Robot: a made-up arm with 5 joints.
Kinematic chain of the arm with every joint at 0, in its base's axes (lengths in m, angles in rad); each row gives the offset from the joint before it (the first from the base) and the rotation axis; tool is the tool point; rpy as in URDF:
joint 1: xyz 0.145 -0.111 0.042 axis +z
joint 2: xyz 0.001 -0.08 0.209 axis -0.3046 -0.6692 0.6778
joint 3: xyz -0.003 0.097 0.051 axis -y
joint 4: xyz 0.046 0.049 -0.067 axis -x
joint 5: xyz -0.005 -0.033 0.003 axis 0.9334 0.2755 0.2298
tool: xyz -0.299 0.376 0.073 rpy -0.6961 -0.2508 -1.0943
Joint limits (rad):
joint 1: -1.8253..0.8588
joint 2: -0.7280..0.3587
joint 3: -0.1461..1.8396
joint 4: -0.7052..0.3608
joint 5: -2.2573..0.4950
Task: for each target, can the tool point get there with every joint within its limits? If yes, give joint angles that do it. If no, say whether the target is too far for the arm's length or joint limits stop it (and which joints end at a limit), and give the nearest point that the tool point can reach.
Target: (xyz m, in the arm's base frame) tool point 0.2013 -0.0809 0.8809
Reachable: no: joint limits stop it (at a limit: joint 3, joint 5) | nearest point 0.2057 -0.0785 0.7013 | short by 0.180 m
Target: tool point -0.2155 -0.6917 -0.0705
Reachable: no: joint limits stop it (at a limit: joint 1, joint 2, joint 5) | nearest point -0.1394 -0.5897 0.0089 | short by 0.150 m
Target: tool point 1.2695 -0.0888 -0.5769
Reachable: no: too far | nearest point 0.6561 -0.1009 -0.0635 | short by 0.800 m
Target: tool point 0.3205 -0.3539 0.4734
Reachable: no: joint limits stop it (at a limit: joint 2, joint 4, joint 5) | nearest point 0.3849 -0.4431 0.5337 | short by 0.125 m
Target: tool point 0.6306 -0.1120 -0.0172
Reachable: yes | joints -0.2805 -0.1848 1.0119 -0.4960 -2.0031
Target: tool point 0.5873 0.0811 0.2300
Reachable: yes | joints -1.1507 -0.6059 0.2334 0.0417 -0.3555
